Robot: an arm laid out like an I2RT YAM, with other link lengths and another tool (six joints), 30 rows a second.
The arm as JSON. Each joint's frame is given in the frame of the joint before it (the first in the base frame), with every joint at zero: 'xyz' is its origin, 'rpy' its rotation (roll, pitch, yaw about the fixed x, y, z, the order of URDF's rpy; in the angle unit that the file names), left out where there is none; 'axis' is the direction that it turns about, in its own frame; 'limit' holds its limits. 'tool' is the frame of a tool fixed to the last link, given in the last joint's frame.
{
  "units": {
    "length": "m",
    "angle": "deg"
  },
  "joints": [
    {
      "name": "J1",
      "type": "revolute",
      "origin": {
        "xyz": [
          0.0,
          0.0,
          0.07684
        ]
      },
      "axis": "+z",
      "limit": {
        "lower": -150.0,
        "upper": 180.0
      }
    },
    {
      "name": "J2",
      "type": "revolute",
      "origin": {
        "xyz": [
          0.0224,
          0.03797,
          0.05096
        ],
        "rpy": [
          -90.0,
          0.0,
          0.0
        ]
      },
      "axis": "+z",
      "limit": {
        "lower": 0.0,
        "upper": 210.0
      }
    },
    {
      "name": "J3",
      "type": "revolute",
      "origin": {
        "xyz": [
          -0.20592,
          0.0,
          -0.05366
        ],
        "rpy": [
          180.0,
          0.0,
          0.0
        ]
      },
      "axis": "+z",
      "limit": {
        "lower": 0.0,
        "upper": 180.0
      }
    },
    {
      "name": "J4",
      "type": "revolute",
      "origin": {
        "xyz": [
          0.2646,
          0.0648,
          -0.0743
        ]
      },
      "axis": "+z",
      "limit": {
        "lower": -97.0,
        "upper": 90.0
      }
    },
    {
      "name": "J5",
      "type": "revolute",
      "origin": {
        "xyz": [
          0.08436,
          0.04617,
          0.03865
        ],
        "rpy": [
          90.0,
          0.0,
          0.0
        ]
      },
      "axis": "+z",
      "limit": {
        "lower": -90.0,
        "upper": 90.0
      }
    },
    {
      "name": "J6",
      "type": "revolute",
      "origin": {
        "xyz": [
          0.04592,
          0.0,
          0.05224
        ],
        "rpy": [
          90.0,
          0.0,
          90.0
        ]
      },
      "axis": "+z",
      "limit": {
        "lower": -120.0,
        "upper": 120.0
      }
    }
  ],
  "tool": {
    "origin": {
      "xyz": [
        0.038,
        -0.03,
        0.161
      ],
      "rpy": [
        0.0,
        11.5,
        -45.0
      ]
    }
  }
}
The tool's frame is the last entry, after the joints.
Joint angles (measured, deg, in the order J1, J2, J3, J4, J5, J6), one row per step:
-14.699, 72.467, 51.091, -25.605, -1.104, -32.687
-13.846, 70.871, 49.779, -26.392, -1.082, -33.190
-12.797, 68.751, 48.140, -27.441, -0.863, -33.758
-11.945, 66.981, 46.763, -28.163, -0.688, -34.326
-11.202, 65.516, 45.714, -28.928, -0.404, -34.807
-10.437, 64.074, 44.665, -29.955, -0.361, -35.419
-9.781, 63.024, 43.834, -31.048, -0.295, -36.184
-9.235, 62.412, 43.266, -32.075, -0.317, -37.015
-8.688, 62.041, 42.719, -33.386, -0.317, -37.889
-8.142, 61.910, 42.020, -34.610, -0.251, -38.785
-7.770, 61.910, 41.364, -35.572, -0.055, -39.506
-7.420, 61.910, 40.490, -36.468, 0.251, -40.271
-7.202, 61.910, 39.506, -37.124, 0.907, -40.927
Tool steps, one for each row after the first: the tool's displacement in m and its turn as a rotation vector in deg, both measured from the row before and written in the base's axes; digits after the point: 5 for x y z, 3 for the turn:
-0.00498, 0.00859, -0.00236, -0.225, 0.566, 1.207
-0.00677, 0.00967, -0.00246, -0.401, 0.669, 1.322
-0.00529, 0.00767, -0.00170, -0.428, 0.423, 1.159
-0.00471, 0.00605, -0.00139, -0.451, 0.444, 0.916
-0.00539, 0.00718, -0.00269, -0.308, 0.700, 1.199
-0.00523, 0.00622, -0.00386, -0.383, 0.952, 1.198
-0.00445, 0.00552, -0.00439, -0.340, 1.049, 1.203
-0.00571, 0.00558, -0.00683, -0.301, 1.548, 1.235
-0.00651, 0.00534, -0.00923, -0.317, 1.854, 1.228
-0.00603, 0.00332, -0.00863, -0.342, 1.680, 0.853
-0.00703, 0.00286, -0.00998, -0.433, 1.845, 0.825
-0.00716, 0.00054, -0.00981, -0.684, 1.748, 0.438

